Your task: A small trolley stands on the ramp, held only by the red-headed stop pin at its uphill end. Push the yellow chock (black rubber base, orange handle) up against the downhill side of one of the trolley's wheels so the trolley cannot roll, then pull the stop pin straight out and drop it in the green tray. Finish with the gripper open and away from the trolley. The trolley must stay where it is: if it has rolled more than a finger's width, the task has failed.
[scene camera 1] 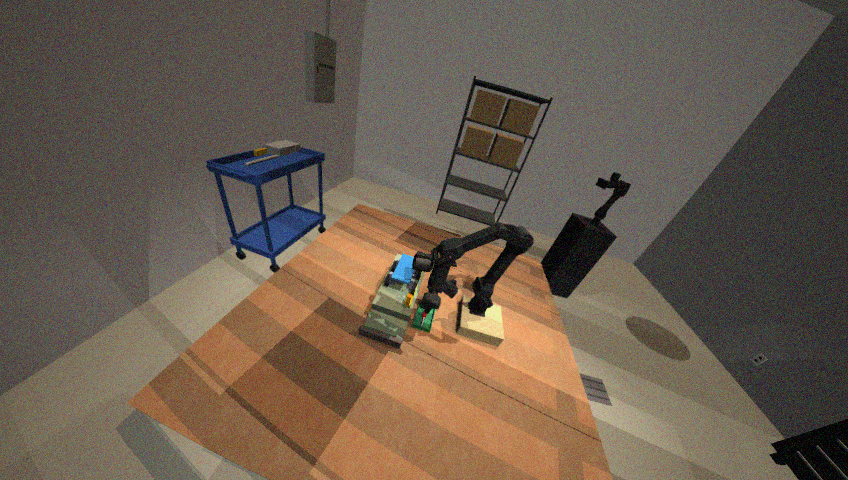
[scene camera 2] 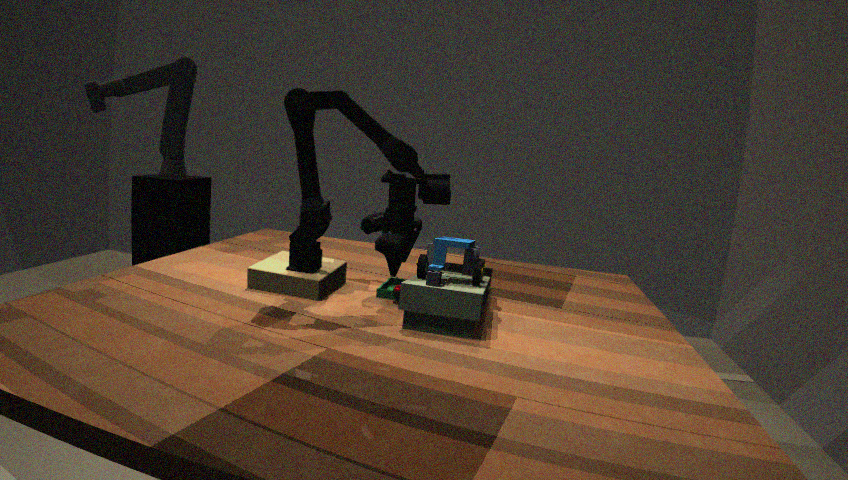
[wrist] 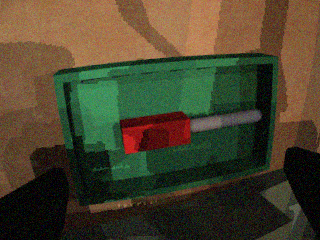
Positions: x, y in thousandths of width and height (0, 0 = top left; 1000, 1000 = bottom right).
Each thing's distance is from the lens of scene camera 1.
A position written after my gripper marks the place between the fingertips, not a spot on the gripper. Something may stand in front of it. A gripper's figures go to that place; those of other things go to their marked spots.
my gripper (scene camera 1: 505, 639): 0.89 m
ramp (scene camera 1: 460, 624): 0.88 m
